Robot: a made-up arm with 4 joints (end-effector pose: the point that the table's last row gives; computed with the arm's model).
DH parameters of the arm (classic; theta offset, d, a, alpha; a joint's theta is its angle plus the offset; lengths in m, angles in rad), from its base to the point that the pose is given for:
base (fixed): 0 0 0 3.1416
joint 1: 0 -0.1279 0.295 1.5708
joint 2: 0 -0.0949 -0.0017 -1.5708
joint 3: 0 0.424 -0.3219 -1.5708
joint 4: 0 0.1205 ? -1.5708
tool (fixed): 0 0.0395 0 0
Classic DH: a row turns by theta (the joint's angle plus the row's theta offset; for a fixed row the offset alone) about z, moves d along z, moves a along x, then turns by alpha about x.
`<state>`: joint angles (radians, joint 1 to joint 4).
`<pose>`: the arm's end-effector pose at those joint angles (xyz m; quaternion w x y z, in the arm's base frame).
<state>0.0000 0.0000 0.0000 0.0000</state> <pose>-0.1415 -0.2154 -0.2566 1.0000 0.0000 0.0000 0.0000</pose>
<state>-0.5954 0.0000 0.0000 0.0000</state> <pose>0.0037 -0.2577 -0.2566 0.9560 0.0000 0.0000 0.2933</pose>
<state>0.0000 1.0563 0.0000 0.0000</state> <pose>-0.2545 -0.2154 0.3187 0.8637 0.0000 0.5039 0.0000</pose>
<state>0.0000 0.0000 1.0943 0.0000</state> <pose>-0.0132 0.2362 -0.2566 0.8540 0.0000 0.0000 -0.5203</pose>
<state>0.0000 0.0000 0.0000 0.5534</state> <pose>-0.1454 -0.2154 -0.3218 0.9620 0.0000 -0.2732 0.0000</pose>
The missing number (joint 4, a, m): -0.1129
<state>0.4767 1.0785 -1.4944 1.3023</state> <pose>-0.3358 -0.3813 -0.1972 0.7680 0.5938 -0.2286 0.0731</pose>
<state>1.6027 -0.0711 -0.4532 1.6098</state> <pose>-0.3614 -0.0526 -0.4283 0.5682 -0.4127 -0.6173 -0.3547</pose>
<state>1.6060 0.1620 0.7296 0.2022</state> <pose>0.1150 0.1718 -0.2086 0.3963 -0.0584 0.0334 -0.9157</pose>
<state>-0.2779 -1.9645 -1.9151 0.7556</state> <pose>0.7348 -0.2688 0.5468 0.0260 -0.3823 -0.6217 0.6831</pose>
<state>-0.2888 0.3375 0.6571 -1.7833</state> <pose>-0.0643 -0.0523 -0.0829 0.4924 0.0924 0.8480 -0.1729</pose>
